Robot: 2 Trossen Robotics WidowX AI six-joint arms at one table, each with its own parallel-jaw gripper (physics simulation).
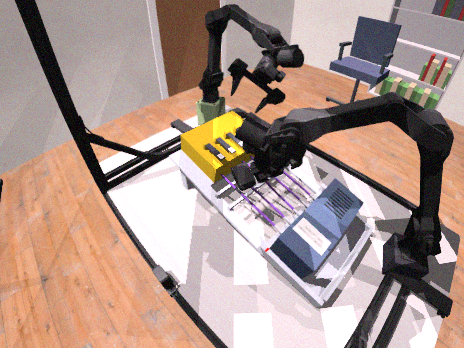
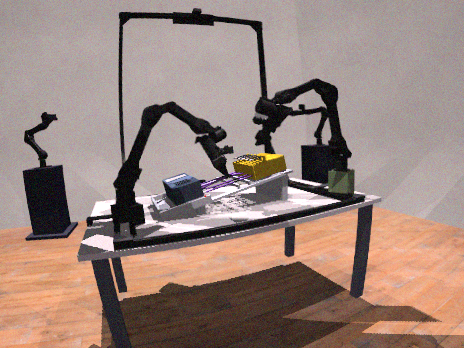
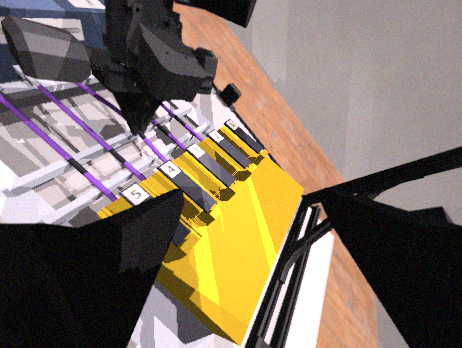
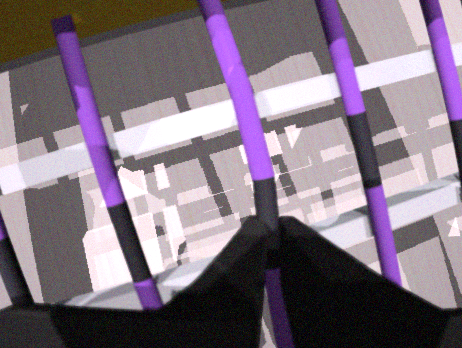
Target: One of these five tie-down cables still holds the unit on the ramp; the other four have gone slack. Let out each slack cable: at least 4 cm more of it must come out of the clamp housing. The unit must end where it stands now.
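The blue unit (image 1: 295,250) (image 2: 182,190) sits on the lower part of the tilted ramp (image 1: 292,278). Purple cables with black bands run from it to the yellow clamp housing (image 1: 200,145) (image 2: 270,167) (image 3: 240,240) (image 4: 25,30), whose clamps are numbered 1 to 5. My right gripper (image 2: 227,174) (image 3: 137,134) (image 4: 270,229) is shut on the middle cable (image 3: 151,145) (image 4: 240,110), at its black band, in line with clamp 3. My left gripper (image 1: 246,102) (image 3: 251,195) is open and empty above the housing's far side. Which cable is taut cannot be told.
The neighbouring cables (image 4: 90,125) (image 4: 350,75) run close on both sides of the right fingers. White crossbars (image 4: 175,132) lie under the cables. A green block (image 1: 212,111) (image 2: 341,181) is at the left arm's base. A black frame (image 1: 82,127) (image 2: 121,85) stands at the table.
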